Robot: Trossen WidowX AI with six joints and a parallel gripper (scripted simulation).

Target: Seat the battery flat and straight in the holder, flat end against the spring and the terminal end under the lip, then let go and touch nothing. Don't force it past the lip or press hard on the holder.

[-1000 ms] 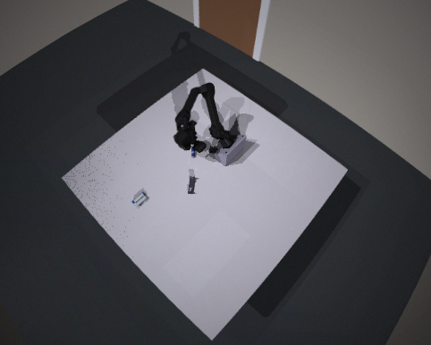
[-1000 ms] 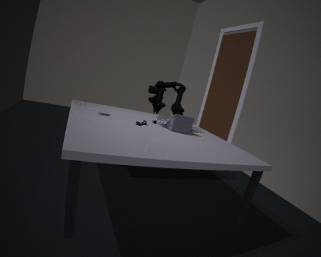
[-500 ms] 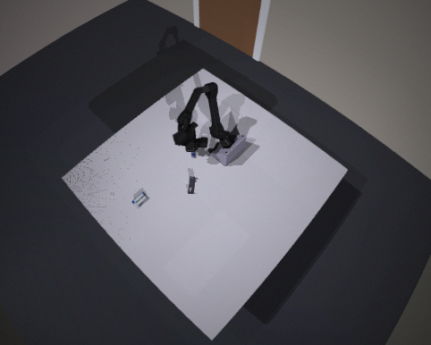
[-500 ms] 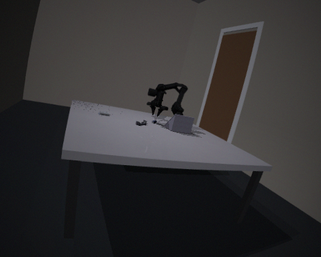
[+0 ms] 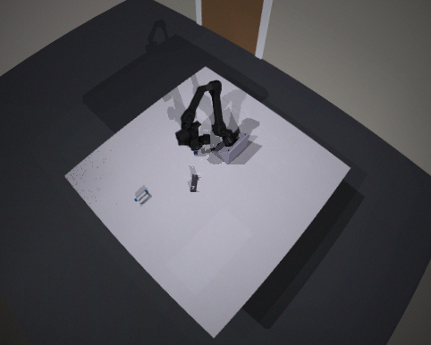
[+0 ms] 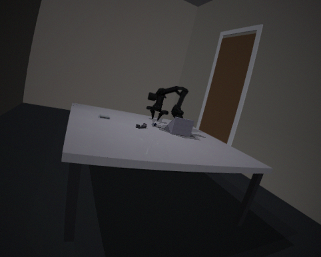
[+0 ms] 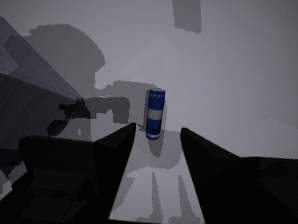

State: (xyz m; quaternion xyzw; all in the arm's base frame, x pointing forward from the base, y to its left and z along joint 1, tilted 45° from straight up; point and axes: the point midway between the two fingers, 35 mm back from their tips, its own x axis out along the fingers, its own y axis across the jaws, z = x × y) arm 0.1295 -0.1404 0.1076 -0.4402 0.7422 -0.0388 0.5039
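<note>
Now: gripper tip 40 mm above the blue battery. Also, from my gripper tip: battery blister pack: 430 mm ahead, 60 mm to the right, 40 mm below.
</note>
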